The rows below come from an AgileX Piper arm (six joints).
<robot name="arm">
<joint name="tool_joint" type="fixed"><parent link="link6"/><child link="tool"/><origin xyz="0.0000 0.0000 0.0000"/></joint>
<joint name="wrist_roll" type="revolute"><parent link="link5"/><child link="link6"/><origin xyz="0.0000 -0.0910 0.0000" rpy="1.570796 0.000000 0.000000"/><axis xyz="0 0 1"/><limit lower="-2.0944" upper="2.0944"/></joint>
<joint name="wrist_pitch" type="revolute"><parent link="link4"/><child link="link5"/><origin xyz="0.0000 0.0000 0.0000" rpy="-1.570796 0.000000 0.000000"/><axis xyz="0 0 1"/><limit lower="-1.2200" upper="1.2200"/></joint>
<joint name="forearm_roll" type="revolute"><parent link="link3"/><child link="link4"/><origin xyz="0.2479 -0.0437 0.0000" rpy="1.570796 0.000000 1.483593"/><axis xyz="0 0 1"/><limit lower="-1.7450" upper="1.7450"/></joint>
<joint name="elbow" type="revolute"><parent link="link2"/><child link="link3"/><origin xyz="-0.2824 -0.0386 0.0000"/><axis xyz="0 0 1"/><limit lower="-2.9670" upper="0.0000"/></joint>
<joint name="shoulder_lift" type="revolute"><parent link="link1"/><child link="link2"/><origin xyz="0.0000 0.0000 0.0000" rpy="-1.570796 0.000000 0.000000"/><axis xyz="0 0 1"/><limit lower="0.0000" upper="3.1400"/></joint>
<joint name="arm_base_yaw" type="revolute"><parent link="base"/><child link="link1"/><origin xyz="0.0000 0.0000 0.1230"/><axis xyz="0 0 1"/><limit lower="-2.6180" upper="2.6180"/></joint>
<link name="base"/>
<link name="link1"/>
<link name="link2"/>
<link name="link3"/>
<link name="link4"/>
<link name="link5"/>
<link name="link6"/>
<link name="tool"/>
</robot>
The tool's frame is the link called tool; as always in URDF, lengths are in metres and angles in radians.
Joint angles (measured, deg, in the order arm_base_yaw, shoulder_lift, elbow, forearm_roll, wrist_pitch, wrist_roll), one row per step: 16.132, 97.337, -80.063, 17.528, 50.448, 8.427; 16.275, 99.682, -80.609, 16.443, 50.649, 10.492; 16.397, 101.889, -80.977, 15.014, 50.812, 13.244; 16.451, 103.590, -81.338, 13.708, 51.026, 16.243; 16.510, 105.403, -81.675, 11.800, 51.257, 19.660; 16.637, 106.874, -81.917, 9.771, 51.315, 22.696; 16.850, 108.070, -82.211, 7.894, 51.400, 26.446; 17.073, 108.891, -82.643, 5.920, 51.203, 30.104; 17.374, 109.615, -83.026, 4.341, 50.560, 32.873; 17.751, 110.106, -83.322, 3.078, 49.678, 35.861; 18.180, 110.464, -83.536, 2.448, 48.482, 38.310; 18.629, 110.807, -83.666, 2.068, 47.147, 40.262
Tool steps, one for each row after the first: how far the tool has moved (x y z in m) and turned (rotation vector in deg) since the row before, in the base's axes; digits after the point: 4 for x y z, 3 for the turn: 0.0070, 0.0017, -0.0129, -0.794, 2.328, -1.337; 0.0060, 0.0009, -0.0132, -0.932, 2.408, -1.897; 0.0045, 0.0001, -0.0101, -0.666, 2.019, -2.224; 0.0046, -0.0006, -0.0112, -1.187, 2.035, -2.434; 0.0036, -0.0006, -0.0093, -1.346, 1.403, -2.015; 0.0028, 0.0000, -0.0072, -0.958, 1.211, -2.649; 0.0029, -0.0001, -0.0038, -0.859, 0.299, -2.556; 0.0030, 0.0010, -0.0031, -0.585, -0.294, -1.806; 0.0024, 0.0019, -0.0017, -0.086, -0.590, -2.043; 0.0021, 0.0030, -0.0009, 0.481, -0.854, -1.703; 0.0019, 0.0035, -0.0011, 0.621, -0.914, -1.289
